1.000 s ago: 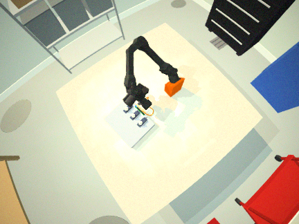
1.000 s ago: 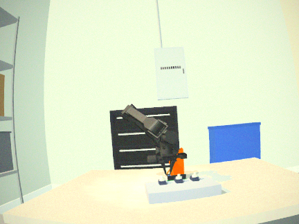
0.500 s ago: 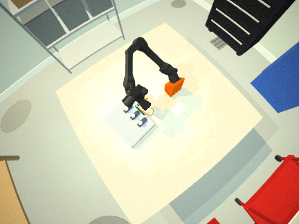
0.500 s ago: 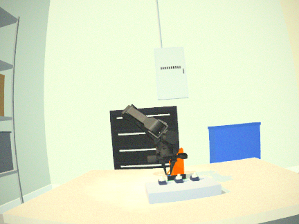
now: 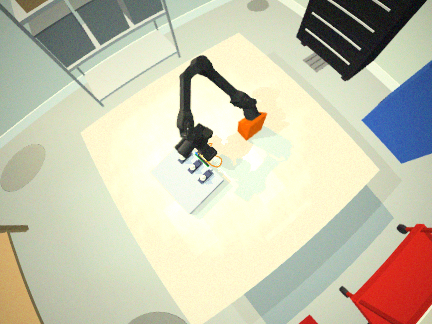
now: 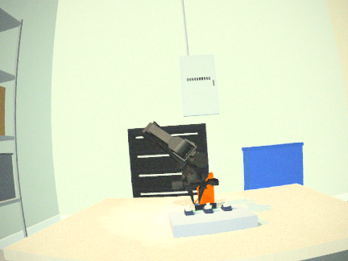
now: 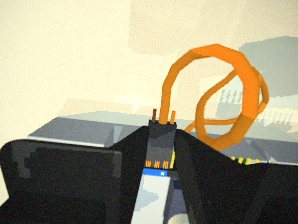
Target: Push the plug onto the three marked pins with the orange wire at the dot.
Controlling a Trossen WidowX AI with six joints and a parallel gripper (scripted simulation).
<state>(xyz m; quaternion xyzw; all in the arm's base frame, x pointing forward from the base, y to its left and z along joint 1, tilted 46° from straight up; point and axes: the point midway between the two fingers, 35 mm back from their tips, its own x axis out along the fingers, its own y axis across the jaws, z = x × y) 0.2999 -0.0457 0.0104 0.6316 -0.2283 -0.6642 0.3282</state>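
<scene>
Right now the blue band is 30 mm ahead of my gripper tip. From my gripper tip the other things lie so: holder block (180 mm ahead, 60 mm to the left, 50 mm below).
</scene>
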